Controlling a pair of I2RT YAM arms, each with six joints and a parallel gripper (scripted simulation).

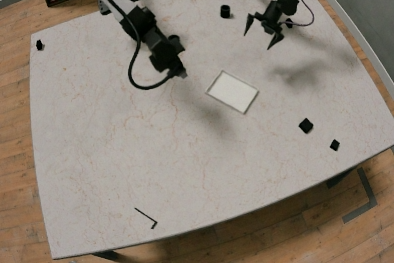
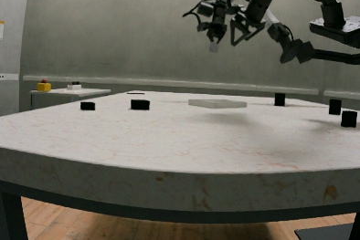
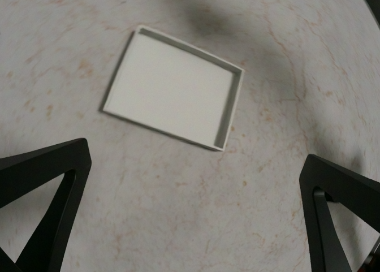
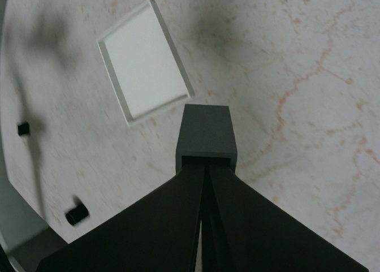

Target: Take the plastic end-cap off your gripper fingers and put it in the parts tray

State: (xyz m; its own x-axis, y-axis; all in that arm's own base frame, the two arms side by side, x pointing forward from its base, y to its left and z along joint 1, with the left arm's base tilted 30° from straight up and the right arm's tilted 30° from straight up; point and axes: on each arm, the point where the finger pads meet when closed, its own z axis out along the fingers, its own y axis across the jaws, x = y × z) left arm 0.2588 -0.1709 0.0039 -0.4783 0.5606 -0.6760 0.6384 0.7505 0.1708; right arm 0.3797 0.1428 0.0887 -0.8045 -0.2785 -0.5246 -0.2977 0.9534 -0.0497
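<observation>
The grey end-cap lies 10 cm ahead of my left hand, 28 cm to the right of it and 1 cm above it. Round my left hand: black L-shaped mark (50 cm ahead, 45 cm to the right, 21 cm below); then white parts tray (6 cm ahead, 8 cm to the right, 21 cm below).
Right now the grey end-cap is 1 cm below my right hand. The rest, counted from my right hand: black L-shaped mark 40 cm ahead, 23 cm below, 17 cm to the right; then white parts tray 22 cm below, 19 cm to the left, 4 cm behind.
</observation>
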